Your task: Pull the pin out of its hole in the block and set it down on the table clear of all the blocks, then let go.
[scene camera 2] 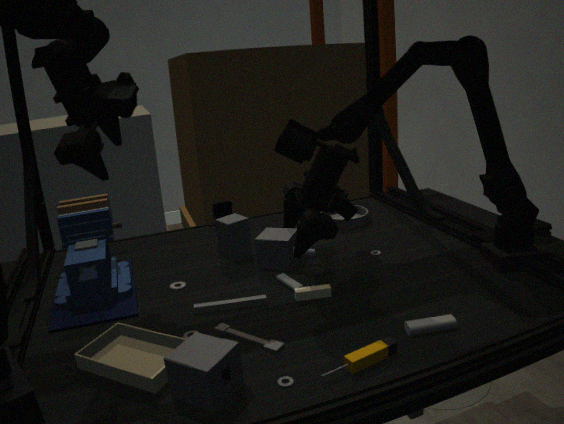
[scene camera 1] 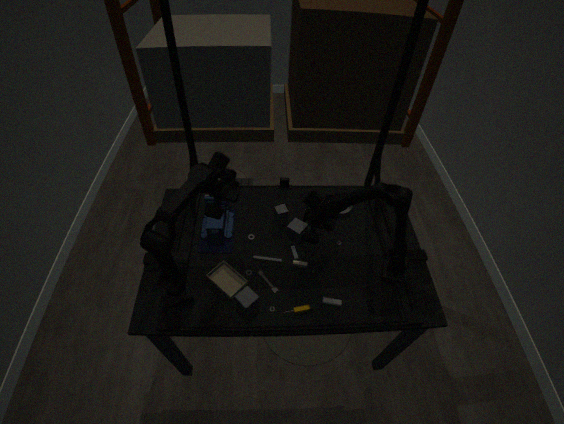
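Pixels of known places: right gripper, fingertip midpoint: (scene camera 2: 112,161) (scene camera 1: 228,200); left arm's base, link origin: (scene camera 2: 514,247) (scene camera 1: 395,270); right arm's base, link origin: (scene camera 1: 175,289).
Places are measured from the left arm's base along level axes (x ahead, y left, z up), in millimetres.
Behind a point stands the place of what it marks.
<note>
A grey block (scene camera 1: 297,225) @[x 448, y -81, z 33 mm] (scene camera 2: 274,249) @[x 454, y -48, z 14 mm] stands near the middle back of the table. A short light pin (scene camera 2: 311,251) @[x 384, y -55, z 2 mm] sticks out from beside its right side, low above the table; the finger partly hides it, and the hole cannot be seen. My left gripper (scene camera 1: 309,231) @[x 423, y -80, z 6 mm] (scene camera 2: 295,239) @[x 423, y -80, z 6 mm] is open and empty, close to the block's right side and the pin; whether it touches either cannot be told. My right gripper (scene camera 1: 220,217) (scene camera 2: 112,161) @[x 705, y 33, z 220 mm] is open and empty, high above the blue vise at the picture's left.
A second grey block (scene camera 1: 281,209) @[x 537, y -131, z 53 mm] (scene camera 2: 233,237) @[x 535, y -105, z 23 mm] stands behind; a third (scene camera 1: 246,297) @[x 540, y 306, z 33 mm] (scene camera 2: 201,367) @[x 535, y 339, z 33 mm] touches or nearly touches the tan tray (scene camera 1: 211,281) @[x 708, y 264, z -17 mm] (scene camera 2: 112,377) @[x 673, y 278, z -22 mm]. A thin bar (scene camera 1: 267,258) @[x 529, y 92, z -15 mm] (scene camera 2: 230,301) @[x 528, y 92, z -15 mm], a yellow screwdriver (scene camera 1: 302,308) @[x 333, y 267, z -9 mm] (scene camera 2: 367,356) @[x 337, y 278, z -10 mm] and a cylinder (scene camera 1: 332,301) @[x 229, y 204, z -13 mm] (scene camera 2: 431,324) @[x 232, y 212, z -13 mm] lie in front.
</note>
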